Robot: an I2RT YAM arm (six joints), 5 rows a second.
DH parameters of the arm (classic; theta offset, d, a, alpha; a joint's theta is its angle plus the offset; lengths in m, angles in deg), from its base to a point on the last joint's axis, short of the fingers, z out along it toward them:
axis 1: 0 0.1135 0.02 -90
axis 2: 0 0 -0.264 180
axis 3: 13.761 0 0.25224 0
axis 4: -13.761 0 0.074 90
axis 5: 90 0 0 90
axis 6: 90 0.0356 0 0
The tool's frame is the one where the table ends.
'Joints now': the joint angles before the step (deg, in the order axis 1, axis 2, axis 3, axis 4, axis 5, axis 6). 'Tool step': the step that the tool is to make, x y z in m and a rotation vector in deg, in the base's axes. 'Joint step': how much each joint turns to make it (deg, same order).
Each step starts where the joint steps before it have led.
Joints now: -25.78, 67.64, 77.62, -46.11, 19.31, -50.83
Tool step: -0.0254, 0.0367, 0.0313, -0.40, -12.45, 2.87
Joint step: 6.47, -7.67, 0.38, 1.60, 0.77, 5.96
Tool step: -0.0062, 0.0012, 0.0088, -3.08, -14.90, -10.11
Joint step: 1.43, -3.80, -4.99, 13.68, 10.17, 6.28
